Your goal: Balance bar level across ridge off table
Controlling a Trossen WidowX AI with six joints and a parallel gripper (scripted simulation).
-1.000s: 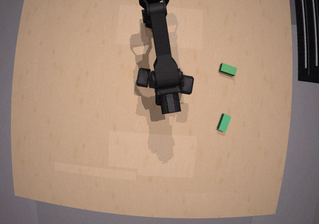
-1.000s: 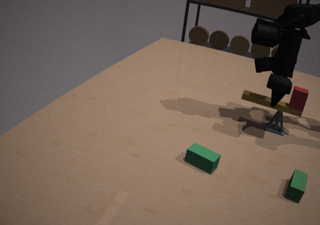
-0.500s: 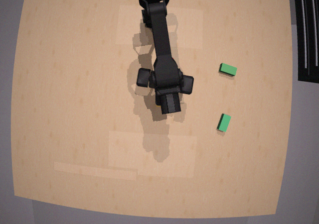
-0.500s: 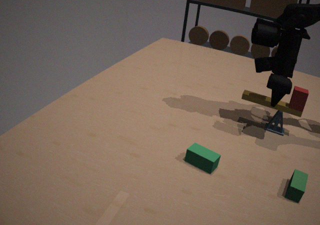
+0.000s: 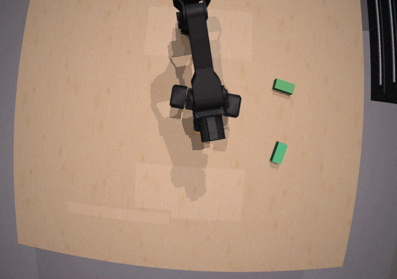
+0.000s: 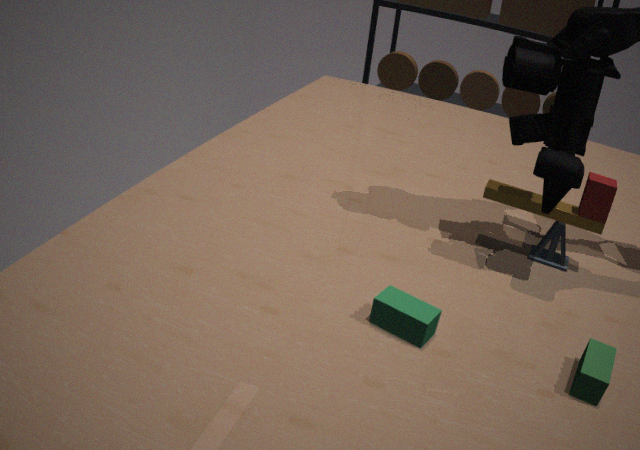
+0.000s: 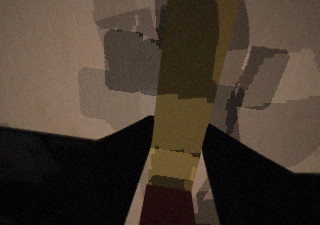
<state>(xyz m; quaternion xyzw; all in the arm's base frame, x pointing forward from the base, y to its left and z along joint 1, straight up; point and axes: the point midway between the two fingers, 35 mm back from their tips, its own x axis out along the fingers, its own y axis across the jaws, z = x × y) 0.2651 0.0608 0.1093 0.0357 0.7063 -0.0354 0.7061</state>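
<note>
My gripper tip is 3 cm past the ridge and 1 cm above it.
</note>
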